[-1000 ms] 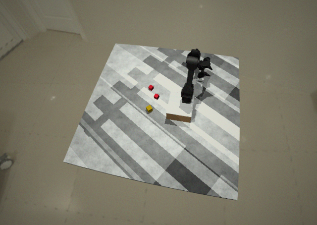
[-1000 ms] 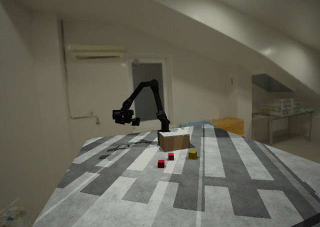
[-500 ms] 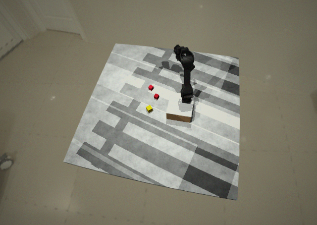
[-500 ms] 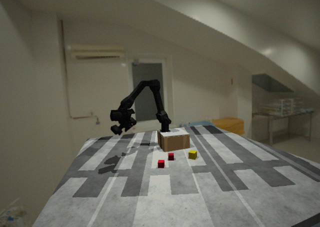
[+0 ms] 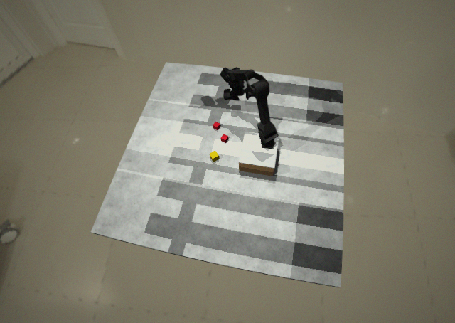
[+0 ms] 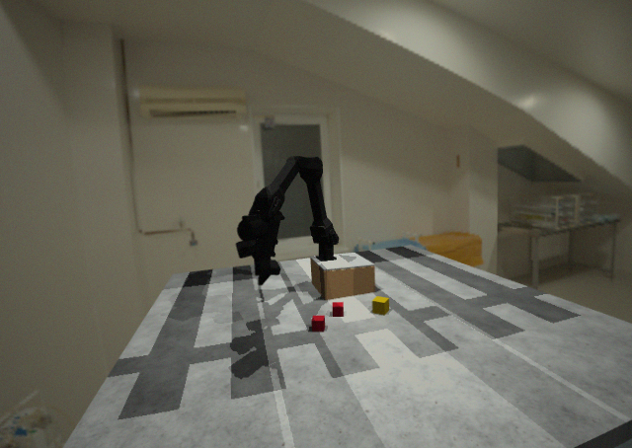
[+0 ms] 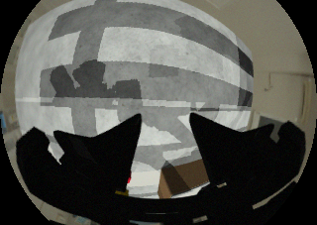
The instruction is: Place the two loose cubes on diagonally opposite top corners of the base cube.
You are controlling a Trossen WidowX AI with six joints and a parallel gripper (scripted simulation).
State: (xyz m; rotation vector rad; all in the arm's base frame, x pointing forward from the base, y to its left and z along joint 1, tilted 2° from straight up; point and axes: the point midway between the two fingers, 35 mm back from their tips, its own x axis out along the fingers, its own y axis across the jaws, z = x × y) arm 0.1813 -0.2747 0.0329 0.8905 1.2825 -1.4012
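The red cube lies 15 cm ahead of my gripper tip, 14 cm to the left of it and 10 cm below it. From my gripper tip the other things lie so: yellow base cube 12 cm ahead, 35 cm to the left, 10 cm below.
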